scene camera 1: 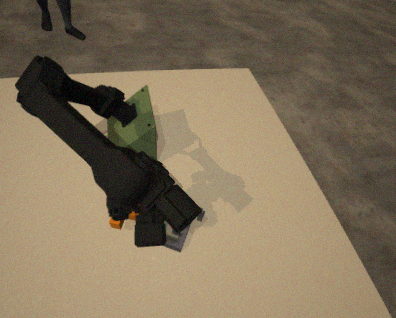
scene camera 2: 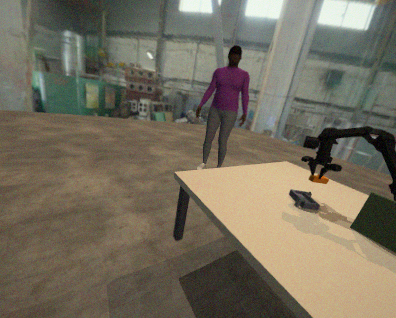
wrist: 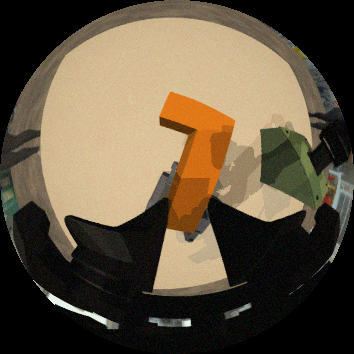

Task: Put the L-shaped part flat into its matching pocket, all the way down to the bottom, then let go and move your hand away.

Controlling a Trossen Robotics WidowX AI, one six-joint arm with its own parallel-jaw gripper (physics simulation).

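Seen in the pictures: gripper, fingertip midpoint: (scene camera 1: pixel 149 213) (scene camera 2: pixel 315 177) (wrist: pixel 188 202); arm's base, origin of the base link: (scene camera 1: pixel 129 115) (wrist: pixel 314 163).
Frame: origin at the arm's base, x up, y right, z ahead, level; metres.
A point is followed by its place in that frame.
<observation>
The orange L-shaped part (scene camera 1: pixel 116 223) {y 0.074, x 0.007, z 0.357 m} (scene camera 2: pixel 319 179) {y 0.001, x -0.001, z 0.329 m} (wrist: pixel 205 145) {y 0.043, x 0.006, z 0.329 m} is held off the table by one end of its long leg; its short leg points away from the fingers. My gripper (scene camera 2: pixel 319 175) {y -0.004, x 0.003, z 0.347 m} (wrist: pixel 188 202) {y -0.004, x 0.003, z 0.347 m} is shut on it. In scene camera 1 the arm hides the fingertips and most of the part. The grey pocket frame (scene camera 1: pixel 176 245) {y -0.063, x -0.104, z 0.412 m} (scene camera 2: pixel 301 201) {y -0.158, x -0.103, z 0.327 m} (wrist: pixel 158 192) {y -0.032, x -0.104, z 0.386 m} lies on the table below the held part in the wrist view, largely covered by the part and the fingers. In scene camera 2 the part is above the table, apart from the frame. The pocket's inside is mostly hidden.
A green wedge-shaped block (scene camera 1: pixel 146 112) {y -0.051, x 0.046, z 0.043 m} (scene camera 2: pixel 376 220) {y -0.070, x -0.050, z 0.054 m} (wrist: pixel 281 155) {y 0.014, x -0.065, z 0.113 m} stands on the table (scene camera 1: pixel 280 225) {y -0.407, x -0.139, z 0.428 m} (scene camera 2: pixel 240 200) {y -0.429, x -0.140, z 0.503 m} (wrist: pixel 110 90) {y 0.212, x -0.140, z 0.471 m} beside the arm, with the arm's base end at it. A person in a purple top (scene camera 2: pixel 231 90) stands beyond the table's far edge.
</observation>
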